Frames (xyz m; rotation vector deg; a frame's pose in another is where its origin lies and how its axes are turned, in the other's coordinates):
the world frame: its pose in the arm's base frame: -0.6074 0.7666 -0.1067 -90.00 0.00 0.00
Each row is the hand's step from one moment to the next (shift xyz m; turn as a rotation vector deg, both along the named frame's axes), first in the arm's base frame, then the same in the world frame.
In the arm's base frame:
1: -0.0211 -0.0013 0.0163 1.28 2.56 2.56
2: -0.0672 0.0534 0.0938 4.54 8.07 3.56
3: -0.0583 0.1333 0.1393 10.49 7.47 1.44
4: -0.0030 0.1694 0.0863 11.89 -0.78 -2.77
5: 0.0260 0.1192 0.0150 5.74 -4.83 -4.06
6: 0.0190 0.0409 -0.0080 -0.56 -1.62 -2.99
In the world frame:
1: -0.0211 -0.0163 -0.0013 1.28 -2.56 2.56
2: -0.0672 -0.0938 0.0534 4.54 -3.56 8.07
3: -0.0583 -0.1393 0.1333 10.49 -1.44 7.47
4: -0.0030 -0.0863 0.1694 11.89 2.77 -0.78
5: 0.0260 -0.0150 0.1192 5.74 4.06 -4.83
6: 0.0190 0.0080 0.0409 -0.56 2.99 -1.62

